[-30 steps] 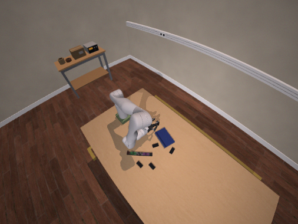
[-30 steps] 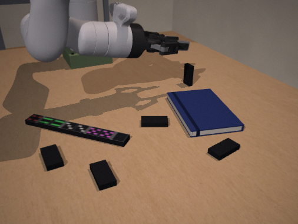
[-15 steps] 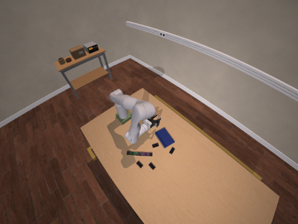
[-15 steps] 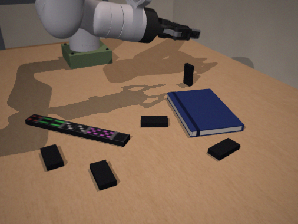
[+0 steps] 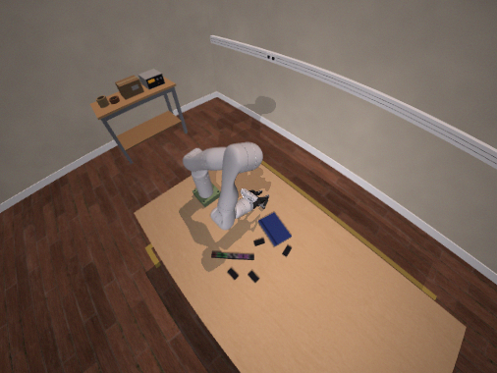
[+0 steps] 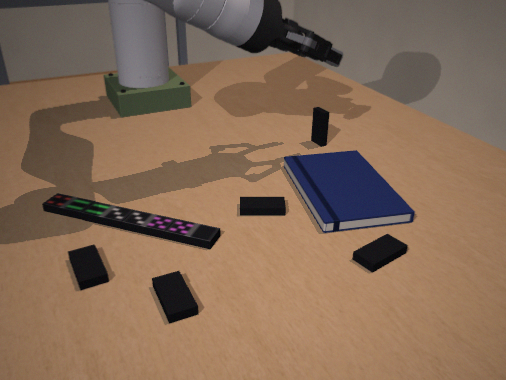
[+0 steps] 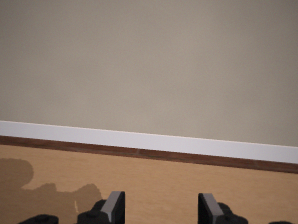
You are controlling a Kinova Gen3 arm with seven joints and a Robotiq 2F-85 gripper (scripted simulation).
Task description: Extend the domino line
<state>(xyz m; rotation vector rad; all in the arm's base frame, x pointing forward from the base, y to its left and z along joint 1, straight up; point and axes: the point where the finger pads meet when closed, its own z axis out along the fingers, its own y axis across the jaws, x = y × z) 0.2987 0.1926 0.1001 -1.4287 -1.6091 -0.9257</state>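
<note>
My gripper is now 12 cm above the purple domino and 1 cm to the right of it. Round my hand: blue book (15 cm ahead, 14 cm below, 5 cm to the right).
</note>
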